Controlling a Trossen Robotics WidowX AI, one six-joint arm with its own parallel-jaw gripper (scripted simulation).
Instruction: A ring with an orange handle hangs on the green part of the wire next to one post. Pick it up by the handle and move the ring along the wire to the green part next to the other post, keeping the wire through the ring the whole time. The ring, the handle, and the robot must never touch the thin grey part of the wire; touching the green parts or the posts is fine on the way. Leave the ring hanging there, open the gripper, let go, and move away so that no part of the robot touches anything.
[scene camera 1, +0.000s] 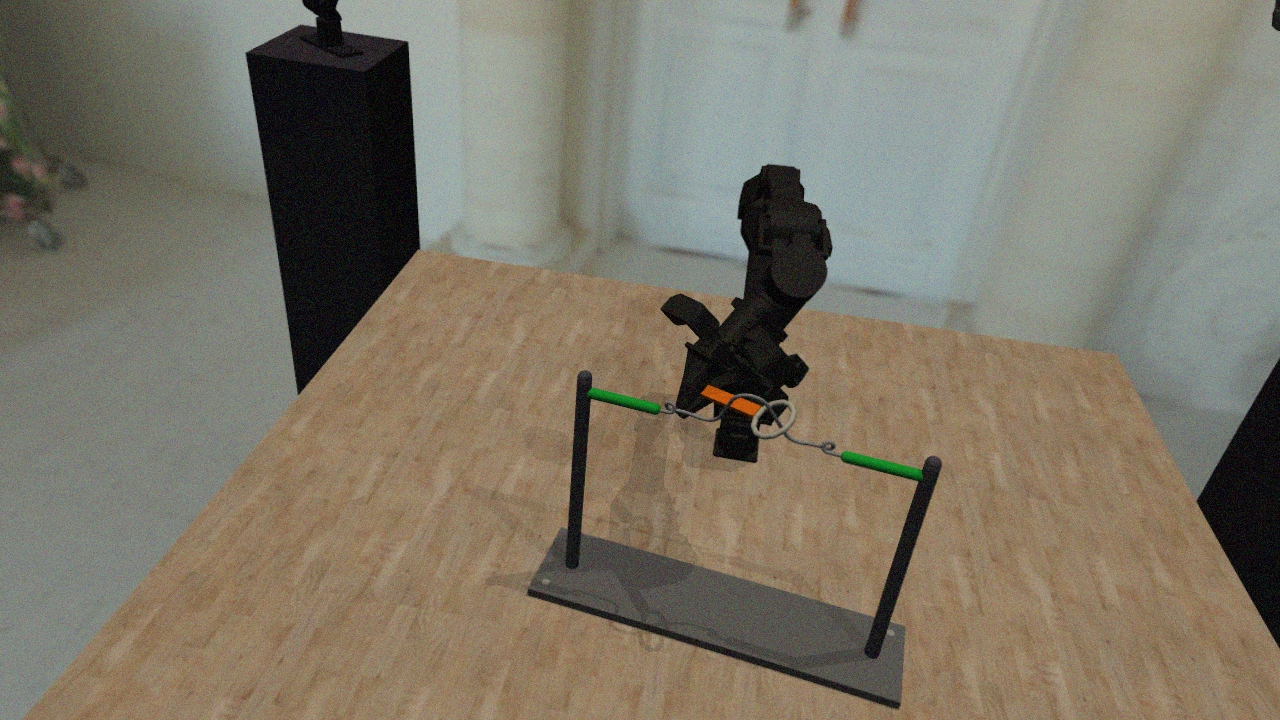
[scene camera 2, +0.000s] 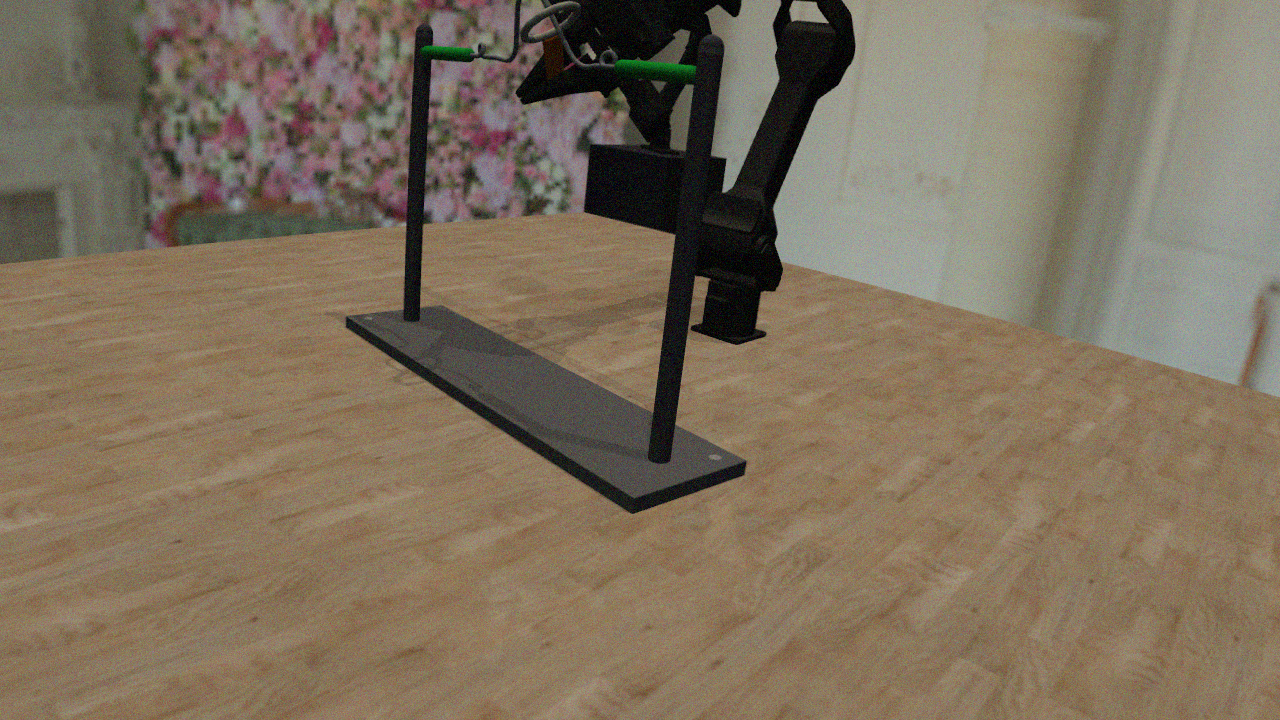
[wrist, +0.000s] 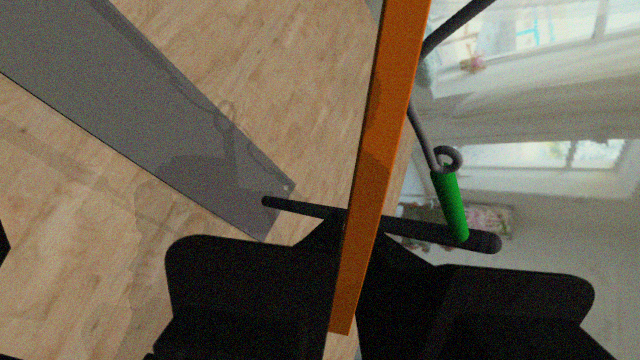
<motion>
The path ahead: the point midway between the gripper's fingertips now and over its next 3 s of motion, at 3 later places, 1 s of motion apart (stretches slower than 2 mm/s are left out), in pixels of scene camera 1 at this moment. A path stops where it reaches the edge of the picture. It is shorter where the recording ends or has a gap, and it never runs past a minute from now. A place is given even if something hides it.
My gripper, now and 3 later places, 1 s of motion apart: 678, 415; 702, 446; 786, 520; 818, 535
</motion>
